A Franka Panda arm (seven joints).
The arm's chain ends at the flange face. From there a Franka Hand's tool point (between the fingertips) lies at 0.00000 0.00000 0.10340 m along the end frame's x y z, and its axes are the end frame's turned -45 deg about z.
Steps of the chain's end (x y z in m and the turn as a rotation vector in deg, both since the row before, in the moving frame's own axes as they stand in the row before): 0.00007 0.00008 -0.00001 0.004 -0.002 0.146; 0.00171 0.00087 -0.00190 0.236 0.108 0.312; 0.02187 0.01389 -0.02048 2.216 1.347 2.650; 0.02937 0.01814 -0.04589 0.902 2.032 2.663; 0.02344 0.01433 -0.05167 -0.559 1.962 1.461; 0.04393 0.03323 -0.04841 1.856 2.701 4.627
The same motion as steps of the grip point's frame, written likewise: 0.00000 0.00010 -0.00001 0.004 0.001 0.146; 0.00103 0.00166 -0.00190 0.091 0.243 0.312; 0.01021 0.02428 -0.02059 0.614 2.519 2.650; 0.01165 0.03512 -0.04597 -0.799 2.075 2.663; 0.00819 0.02995 -0.05174 -1.783 0.992 1.461; 0.01333 0.05587 -0.04858 -0.598 3.222 4.627
